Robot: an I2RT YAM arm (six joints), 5 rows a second.
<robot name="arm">
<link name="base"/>
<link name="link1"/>
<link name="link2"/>
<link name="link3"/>
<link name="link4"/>
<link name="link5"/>
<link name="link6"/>
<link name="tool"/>
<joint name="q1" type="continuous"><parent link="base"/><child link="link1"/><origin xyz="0 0 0.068" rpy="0 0 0"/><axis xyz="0 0 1"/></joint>
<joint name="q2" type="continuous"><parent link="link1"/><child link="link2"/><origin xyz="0.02 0.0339 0.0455" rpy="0 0 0"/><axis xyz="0 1 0"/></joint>
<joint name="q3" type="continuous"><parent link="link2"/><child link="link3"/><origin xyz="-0.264 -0.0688 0" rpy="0 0 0"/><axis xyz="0 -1 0"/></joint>
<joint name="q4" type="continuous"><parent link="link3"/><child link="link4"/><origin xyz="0.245 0.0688 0.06" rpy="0 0 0"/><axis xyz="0 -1 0"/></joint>
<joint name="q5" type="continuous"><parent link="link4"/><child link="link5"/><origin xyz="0.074 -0.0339 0.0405" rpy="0 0 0"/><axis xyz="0 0 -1"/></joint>
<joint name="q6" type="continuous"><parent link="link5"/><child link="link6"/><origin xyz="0.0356 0 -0.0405" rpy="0 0 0"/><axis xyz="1 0 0"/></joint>
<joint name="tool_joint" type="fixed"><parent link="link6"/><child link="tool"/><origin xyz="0 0 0" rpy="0 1.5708 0"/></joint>
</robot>
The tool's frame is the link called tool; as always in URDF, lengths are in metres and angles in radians. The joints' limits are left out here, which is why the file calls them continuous.
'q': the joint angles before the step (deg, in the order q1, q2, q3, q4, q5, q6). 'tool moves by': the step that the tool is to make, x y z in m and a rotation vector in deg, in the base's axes. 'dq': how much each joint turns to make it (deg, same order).
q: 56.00 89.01 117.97 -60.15 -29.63 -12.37
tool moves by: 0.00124 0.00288 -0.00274 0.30 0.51 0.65
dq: 0.03 0.11 -0.80 0.99 -0.84 0.21
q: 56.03 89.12 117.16 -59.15 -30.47 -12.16
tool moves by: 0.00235 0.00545 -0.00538 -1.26 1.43 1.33
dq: 0.08 1.28 0.51 -1.23 -1.32 -0.30
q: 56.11 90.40 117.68 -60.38 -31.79 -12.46
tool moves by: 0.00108 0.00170 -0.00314 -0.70 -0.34 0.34
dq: 0.02 0.28 -0.27 -0.30 0.10 -0.87
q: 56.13 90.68 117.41 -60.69 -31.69 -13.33
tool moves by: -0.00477 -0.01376 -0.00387 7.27 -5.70 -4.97
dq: -0.26 -8.23 -13.20 15.15 4.44 1.95
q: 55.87 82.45 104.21 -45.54 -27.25 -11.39
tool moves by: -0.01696 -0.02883 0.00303 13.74 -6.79 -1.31
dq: -0.45 -11.37 -15.17 20.15 0.25 2.58
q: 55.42 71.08 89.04 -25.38 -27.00 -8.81
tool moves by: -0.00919 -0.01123 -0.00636 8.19 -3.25 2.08
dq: 0.00 -5.40 -9.28 13.47 -2.16 2.12
